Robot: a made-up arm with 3 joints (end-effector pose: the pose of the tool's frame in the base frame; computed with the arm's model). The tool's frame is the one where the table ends.
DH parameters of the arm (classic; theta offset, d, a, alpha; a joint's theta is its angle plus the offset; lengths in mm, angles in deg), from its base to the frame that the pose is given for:
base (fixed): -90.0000 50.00 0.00 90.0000
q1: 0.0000 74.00 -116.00 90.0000
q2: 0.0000 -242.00 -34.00 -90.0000
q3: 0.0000 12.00 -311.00 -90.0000
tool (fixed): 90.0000 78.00 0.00 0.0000
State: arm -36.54 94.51 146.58
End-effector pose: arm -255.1 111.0 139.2 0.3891 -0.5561 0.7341 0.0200
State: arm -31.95 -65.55 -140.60
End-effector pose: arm 153.9 -201.3 371.3 0.0546 0.8390 0.4398 0.3157
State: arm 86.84 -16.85 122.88
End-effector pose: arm -65.4 -58.9 0.5 0.2537 0.9561 0.0453 -0.1393
Working (the frame after each row of the table, in the pose's form):
after base (fixed): 0.0 0.0 50.0 0.5000 0.5000 -0.5000 -0.5000
after q1: -74.0 6.4 -65.8 0.4860 0.5136 -0.5136 0.4860
after q2: -83.9 249.8 -85.0 0.8028 0.0221 -0.5956 -0.0164
after q3: -46.4 -20.1 65.4 0.0809 0.6440 0.7081 -0.2779

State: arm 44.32 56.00 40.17
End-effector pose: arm 186.2 289.5 -91.5 0.6536 -0.5936 -0.0170 -0.4692
Working (the frame after each row of the table, in the pose's form):
after base (fixed): 0.0 0.0 50.0 0.5000 0.5000 -0.5000 -0.5000
after q1: -74.0 83.0 -31.0 0.2667 0.6549 -0.6549 0.2667
after q2: -45.8 265.7 128.8 0.2694 0.1135 -0.8813 -0.3712
after q3: 144.5 227.7 -114.5 0.1304 -0.4077 -0.4318 -0.7939

